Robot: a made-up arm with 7 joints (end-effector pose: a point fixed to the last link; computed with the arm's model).
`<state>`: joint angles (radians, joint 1 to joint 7).
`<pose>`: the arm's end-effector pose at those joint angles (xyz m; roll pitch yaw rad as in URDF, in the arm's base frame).
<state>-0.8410 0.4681 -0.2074 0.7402 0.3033 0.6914 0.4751</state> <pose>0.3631 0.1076 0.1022 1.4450 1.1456 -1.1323</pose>
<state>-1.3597 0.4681 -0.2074 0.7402 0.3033 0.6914 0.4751</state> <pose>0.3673 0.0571 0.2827 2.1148 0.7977 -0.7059</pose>
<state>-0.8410 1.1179 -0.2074 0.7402 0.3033 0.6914 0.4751</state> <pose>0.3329 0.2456 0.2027 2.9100 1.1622 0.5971</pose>
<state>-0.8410 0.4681 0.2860 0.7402 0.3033 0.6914 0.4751</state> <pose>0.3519 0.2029 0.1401 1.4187 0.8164 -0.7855</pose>
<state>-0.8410 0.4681 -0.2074 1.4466 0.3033 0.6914 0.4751</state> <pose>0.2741 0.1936 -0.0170 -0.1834 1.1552 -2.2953</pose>
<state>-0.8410 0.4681 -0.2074 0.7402 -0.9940 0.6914 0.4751</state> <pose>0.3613 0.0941 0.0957 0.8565 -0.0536 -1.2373</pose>
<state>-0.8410 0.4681 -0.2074 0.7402 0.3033 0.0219 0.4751</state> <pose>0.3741 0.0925 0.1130 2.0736 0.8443 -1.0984</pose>
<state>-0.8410 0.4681 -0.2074 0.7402 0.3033 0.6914 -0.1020</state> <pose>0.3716 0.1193 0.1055 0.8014 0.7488 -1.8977</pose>
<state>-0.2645 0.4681 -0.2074 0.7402 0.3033 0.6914 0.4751</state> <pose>0.2511 0.1618 -0.0644 0.0638 1.1082 -2.2566</pose>
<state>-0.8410 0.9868 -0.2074 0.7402 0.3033 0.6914 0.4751</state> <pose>0.3438 0.2234 0.1771 2.6755 1.2342 0.3090</pose>
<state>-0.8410 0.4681 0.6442 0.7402 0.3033 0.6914 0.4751</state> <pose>0.3191 0.2703 0.1478 1.3202 0.5884 -0.5829</pose>
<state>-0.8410 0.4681 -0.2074 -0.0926 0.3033 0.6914 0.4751</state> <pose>0.3197 0.0109 0.2728 2.3007 0.6368 -0.8764</pose>
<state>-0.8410 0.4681 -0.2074 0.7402 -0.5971 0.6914 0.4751</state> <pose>0.3615 0.0990 0.0957 0.9909 0.3135 -1.2920</pose>
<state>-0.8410 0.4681 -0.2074 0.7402 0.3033 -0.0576 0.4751</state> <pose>0.3745 0.0905 0.1147 2.1333 0.8094 -1.1134</pose>
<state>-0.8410 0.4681 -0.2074 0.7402 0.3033 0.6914 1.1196</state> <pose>0.3595 0.0963 0.0906 2.6588 0.9600 0.2119</pose>
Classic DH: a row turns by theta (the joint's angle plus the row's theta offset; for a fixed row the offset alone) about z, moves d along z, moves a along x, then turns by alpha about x. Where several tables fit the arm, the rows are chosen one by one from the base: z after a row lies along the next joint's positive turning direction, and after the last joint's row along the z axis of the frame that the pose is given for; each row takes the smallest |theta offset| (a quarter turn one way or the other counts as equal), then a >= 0, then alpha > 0; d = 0 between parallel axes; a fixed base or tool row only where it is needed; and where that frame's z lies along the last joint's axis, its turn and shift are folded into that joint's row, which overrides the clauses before.
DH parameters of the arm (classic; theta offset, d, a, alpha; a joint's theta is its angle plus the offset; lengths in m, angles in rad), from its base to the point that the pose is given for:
base (fixed): -0.071 0.1778 0.0054 -1.3004
joint 1: -1.3111 0.079 -0.0124 -1.5708
joint 2: 1.2915 0.0237 -0.012 1.5708
joint 3: 1.5708 -0.0916 0.039 -1.5708
joint 4: 1.5708 0.003 0.0055 1.5708
joint 5: 0 0.2246 -0.0113 -1.5708
joint 6: -1.5708 -0.007 0.0569 1.5708
joint 7: -1.5706 0.0011 -0.02 1.8209
tool (fixed): 0.0001 0.0174 0 0

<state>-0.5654 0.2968 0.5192 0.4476 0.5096 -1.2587 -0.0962</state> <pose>0.3258 0.2125 0.1636 3.0010 0.7004 -1.2107</pose>
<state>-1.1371 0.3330 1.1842 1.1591 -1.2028 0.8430 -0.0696</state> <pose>0.3311 0.2211 0.0844 -1.4221 -1.1340 1.4120</pose>
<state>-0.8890 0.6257 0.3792 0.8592 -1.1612 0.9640 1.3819</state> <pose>0.3424 0.2194 0.1730 0.6312 0.3820 -0.4698</pose>
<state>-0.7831 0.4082 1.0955 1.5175 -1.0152 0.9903 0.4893</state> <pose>0.2316 0.2090 -0.0371 -0.4208 -0.3374 0.0038</pose>
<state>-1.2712 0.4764 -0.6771 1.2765 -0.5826 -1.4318 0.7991</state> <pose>0.3604 0.0674 0.1527 2.9206 -0.3333 -1.3153</pose>
